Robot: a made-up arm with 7 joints. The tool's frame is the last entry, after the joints.
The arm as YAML. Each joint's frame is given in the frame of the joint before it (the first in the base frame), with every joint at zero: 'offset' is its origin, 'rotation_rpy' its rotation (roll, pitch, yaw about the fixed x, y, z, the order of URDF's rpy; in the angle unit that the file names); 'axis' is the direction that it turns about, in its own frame. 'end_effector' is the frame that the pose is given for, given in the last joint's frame.
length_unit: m
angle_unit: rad
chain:
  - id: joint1
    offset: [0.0, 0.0, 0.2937]
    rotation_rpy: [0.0, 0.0, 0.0]
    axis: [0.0, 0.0, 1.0]
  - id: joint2
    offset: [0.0, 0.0, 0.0]
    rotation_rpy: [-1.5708, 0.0, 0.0]
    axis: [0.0, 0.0, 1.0]
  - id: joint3
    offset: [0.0, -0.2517, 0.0]
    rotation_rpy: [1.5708, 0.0, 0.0]
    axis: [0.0, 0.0, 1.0]
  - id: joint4
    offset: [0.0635, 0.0, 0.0]
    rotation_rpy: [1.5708, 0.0, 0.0]
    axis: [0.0, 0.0, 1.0]
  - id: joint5
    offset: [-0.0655, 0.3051, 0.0]
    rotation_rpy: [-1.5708, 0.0, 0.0]
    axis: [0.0, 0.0, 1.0]
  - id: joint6
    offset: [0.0, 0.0, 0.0]
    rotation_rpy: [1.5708, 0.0, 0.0]
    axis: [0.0, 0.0, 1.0]
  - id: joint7
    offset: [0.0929, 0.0, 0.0]
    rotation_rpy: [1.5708, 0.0, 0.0]
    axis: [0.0, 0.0, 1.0]
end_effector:
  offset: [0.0, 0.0, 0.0]
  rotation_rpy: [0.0, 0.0, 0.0]
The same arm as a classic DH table. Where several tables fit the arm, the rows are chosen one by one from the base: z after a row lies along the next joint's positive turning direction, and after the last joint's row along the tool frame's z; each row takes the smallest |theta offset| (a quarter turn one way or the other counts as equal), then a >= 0, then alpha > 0; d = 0 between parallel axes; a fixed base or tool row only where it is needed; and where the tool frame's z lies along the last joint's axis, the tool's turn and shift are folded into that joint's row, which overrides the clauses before.
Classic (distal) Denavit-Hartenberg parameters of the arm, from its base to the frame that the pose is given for. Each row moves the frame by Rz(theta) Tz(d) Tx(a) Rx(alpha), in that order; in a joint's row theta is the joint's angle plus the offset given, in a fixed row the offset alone. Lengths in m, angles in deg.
joint1: a 0; alpha -90; d 0.2937; theta_offset 0
joint2: a 0; alpha 90; d 0; theta_offset 0
joint3: a 0.0635; alpha 90; d 0.2517; theta_offset 0
joint4: a -0.0655; alpha -90; d 0; theta_offset 0
joint5: a 0; alpha 90; d 0.3051; theta_offset 0
joint6: a 0.0929; alpha 90; d 0; theta_offset 0
joint7: a 0; alpha 0; d 0; theta_offset 0

